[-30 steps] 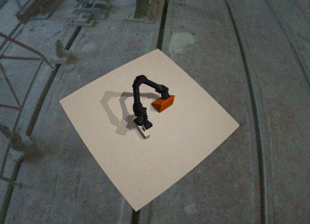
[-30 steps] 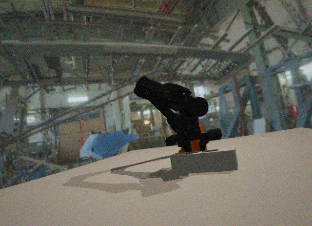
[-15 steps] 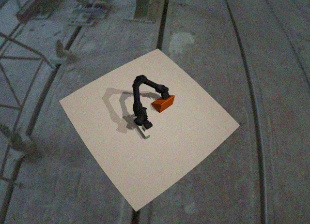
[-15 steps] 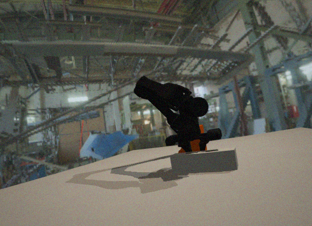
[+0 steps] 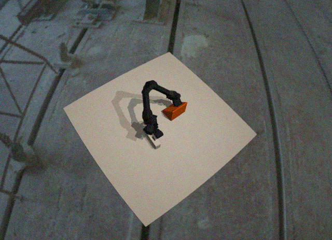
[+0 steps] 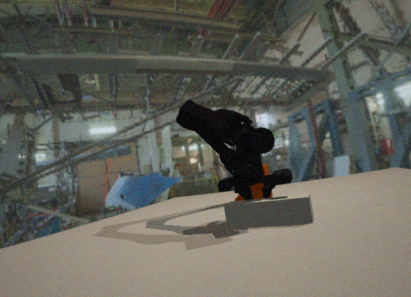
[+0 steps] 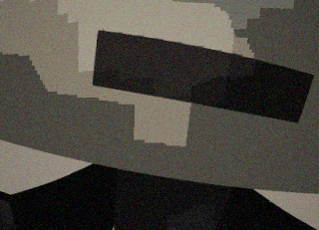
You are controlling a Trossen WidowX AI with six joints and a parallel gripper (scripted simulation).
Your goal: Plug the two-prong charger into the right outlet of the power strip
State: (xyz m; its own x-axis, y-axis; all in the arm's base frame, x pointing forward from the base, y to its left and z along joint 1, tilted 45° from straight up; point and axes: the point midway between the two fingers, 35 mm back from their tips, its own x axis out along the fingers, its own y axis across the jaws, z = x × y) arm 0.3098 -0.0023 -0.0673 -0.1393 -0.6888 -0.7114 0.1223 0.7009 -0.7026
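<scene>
My gripper tip is 20 mm short of the dark charger and 10 mm below it.
</scene>
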